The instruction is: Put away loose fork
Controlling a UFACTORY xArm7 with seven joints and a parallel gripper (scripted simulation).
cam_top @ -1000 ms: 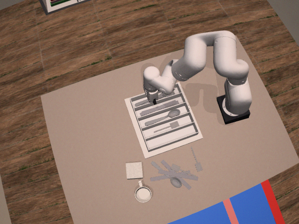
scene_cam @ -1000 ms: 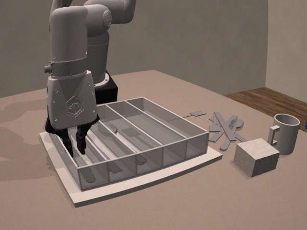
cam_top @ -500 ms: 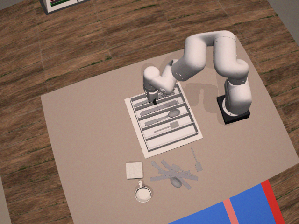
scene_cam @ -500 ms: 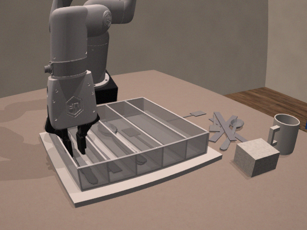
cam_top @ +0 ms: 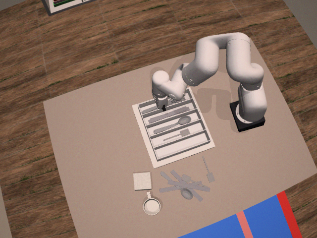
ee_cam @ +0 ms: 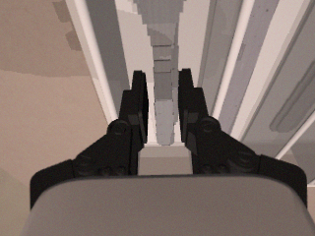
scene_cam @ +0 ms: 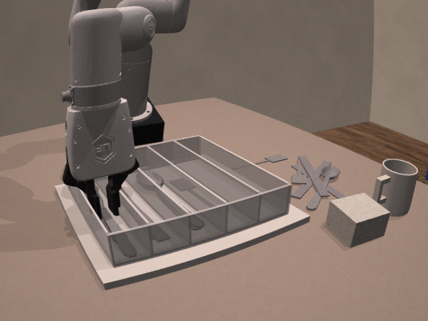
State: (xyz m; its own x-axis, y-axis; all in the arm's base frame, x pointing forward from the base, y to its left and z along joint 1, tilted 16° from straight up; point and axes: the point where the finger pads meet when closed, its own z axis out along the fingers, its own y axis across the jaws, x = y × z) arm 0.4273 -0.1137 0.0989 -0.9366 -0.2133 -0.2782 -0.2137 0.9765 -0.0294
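The tray lies 50 mm behind my hand and 110 mm to the left of it. Also, from my hand: mug (110 mm ahead, 500 mm to the left, 20 mm below); block (140 mm ahead, 370 mm to the left, 30 mm below).
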